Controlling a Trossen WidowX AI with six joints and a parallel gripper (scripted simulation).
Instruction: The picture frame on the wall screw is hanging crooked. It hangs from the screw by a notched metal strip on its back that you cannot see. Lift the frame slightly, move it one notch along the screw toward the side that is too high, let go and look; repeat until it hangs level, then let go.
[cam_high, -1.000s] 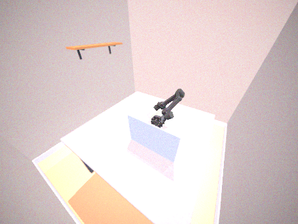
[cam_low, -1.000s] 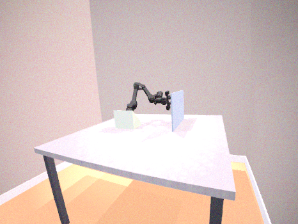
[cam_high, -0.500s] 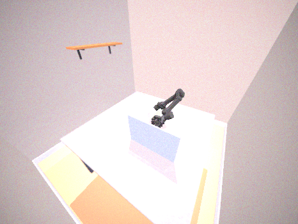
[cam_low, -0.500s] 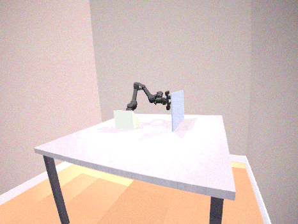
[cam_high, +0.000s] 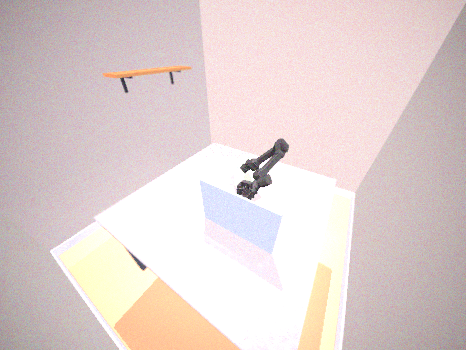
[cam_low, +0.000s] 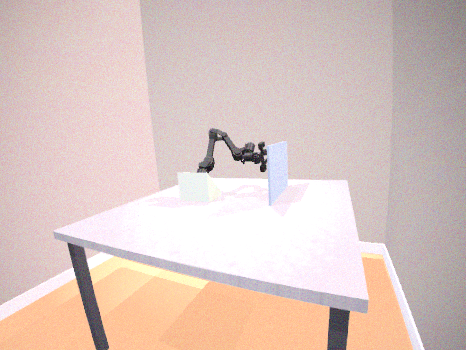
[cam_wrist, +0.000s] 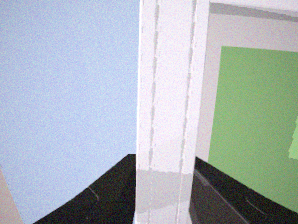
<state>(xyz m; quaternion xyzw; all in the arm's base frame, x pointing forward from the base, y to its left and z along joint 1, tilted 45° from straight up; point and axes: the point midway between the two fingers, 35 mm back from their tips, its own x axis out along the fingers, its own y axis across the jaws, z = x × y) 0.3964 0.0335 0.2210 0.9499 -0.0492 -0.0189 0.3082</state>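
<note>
Now: the picture frame 10 mm to the left of my gripper tip and 50 mm below it. Also, from my gripper tip: light blue wall panel: 10 mm ahead, 10 mm to the right, 80 mm below.
</note>
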